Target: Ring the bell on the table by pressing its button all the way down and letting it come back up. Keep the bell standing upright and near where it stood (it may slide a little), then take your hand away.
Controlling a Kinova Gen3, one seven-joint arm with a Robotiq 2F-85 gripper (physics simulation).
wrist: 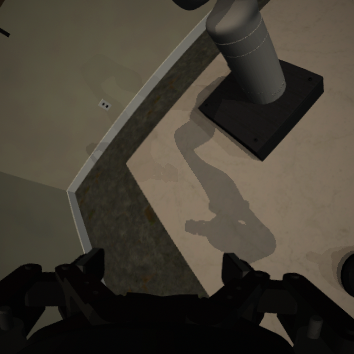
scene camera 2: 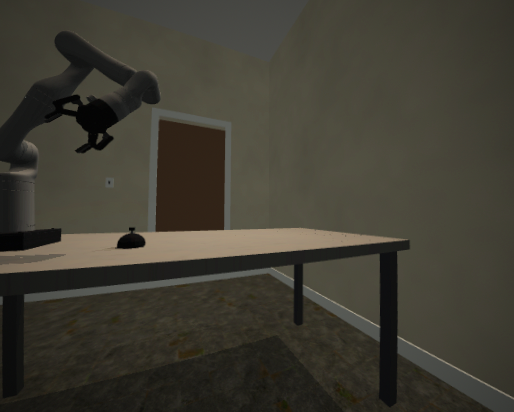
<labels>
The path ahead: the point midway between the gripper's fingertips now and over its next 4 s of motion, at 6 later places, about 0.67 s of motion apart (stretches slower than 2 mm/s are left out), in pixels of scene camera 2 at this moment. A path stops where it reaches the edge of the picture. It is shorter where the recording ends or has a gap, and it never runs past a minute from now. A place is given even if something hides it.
The gripper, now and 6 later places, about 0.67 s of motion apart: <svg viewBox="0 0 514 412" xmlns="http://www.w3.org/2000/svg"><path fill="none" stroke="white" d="M62 137L71 131L74 133L77 136L74 133L73 132L74 133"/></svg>
</labels>
